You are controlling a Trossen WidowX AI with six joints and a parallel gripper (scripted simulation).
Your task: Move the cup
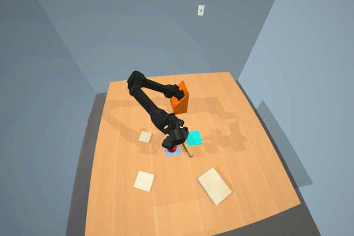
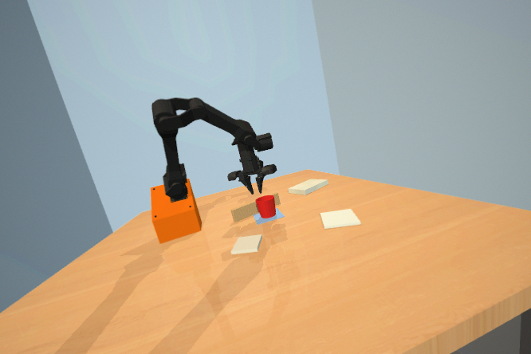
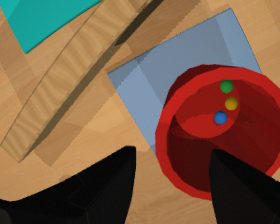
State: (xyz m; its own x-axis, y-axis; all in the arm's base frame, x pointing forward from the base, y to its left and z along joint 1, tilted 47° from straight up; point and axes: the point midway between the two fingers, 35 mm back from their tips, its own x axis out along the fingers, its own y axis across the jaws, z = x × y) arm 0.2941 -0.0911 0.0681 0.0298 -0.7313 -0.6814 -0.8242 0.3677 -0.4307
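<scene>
My gripper tip is now 6 cm above the red cup, 2 cm to the left of it and 2 cm short of it. Round my gripper tip: low wooden wall (8 cm below, 6 cm to the left); then blue pad (10 cm below, 2 cm to the right, 2 cm ahead).
</scene>
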